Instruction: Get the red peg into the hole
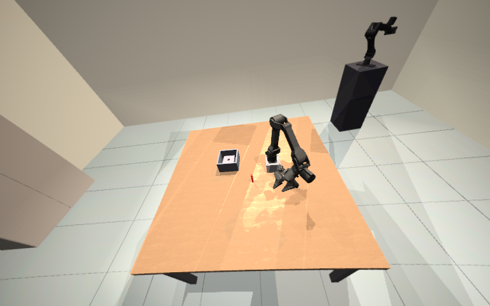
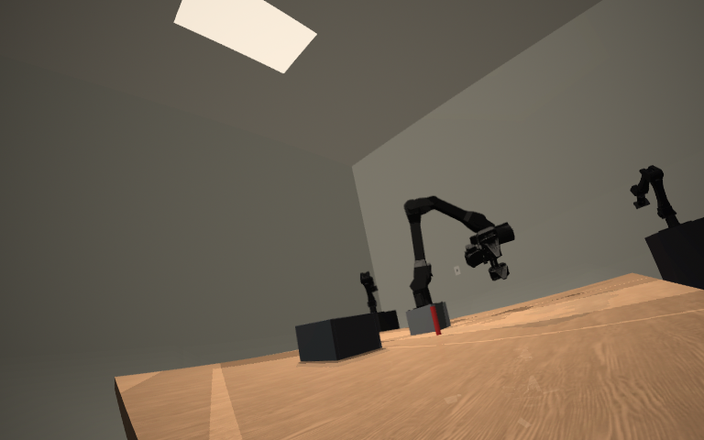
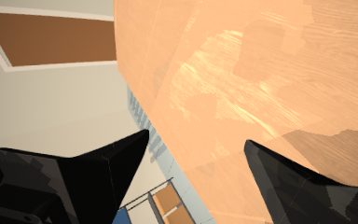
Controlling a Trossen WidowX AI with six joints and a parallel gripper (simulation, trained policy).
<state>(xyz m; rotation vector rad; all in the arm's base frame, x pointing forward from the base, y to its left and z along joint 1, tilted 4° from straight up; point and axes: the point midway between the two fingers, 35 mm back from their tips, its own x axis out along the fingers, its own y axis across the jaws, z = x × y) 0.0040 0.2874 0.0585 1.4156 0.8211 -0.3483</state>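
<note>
The red peg lies 19 cm to the right of my gripper tip, 14 cm ahead of it and 10 cm below it. Round my gripper tip: grey box (40 cm to the right, 31 cm ahead, 11 cm below).
</note>
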